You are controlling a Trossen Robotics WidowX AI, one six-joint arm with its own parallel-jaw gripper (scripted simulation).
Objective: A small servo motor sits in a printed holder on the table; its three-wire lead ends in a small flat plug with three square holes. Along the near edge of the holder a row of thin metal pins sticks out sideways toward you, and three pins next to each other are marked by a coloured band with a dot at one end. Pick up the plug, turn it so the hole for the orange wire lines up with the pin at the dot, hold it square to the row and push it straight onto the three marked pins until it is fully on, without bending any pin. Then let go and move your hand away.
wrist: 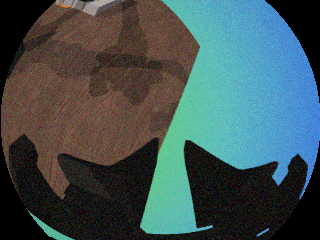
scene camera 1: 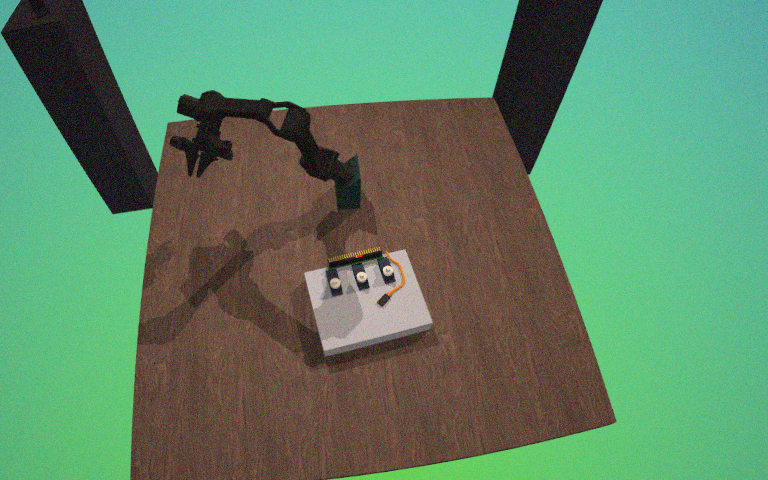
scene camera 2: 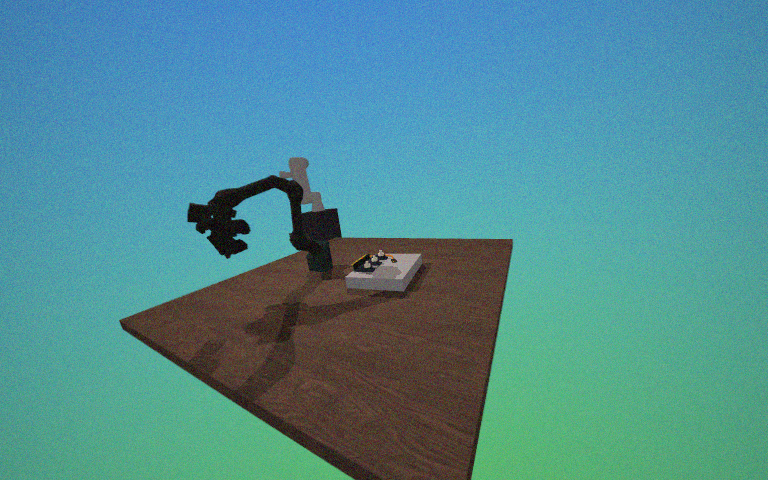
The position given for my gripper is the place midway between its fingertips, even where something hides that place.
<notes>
I see my gripper (scene camera 1: 193, 176) and a grey printed holder (scene camera 1: 353, 320).
My gripper shows as well in the wrist view (wrist: 171, 143) and in scene camera 2 (scene camera 2: 225, 256). The grey printed holder is seen too in scene camera 2 (scene camera 2: 389, 276).
</notes>
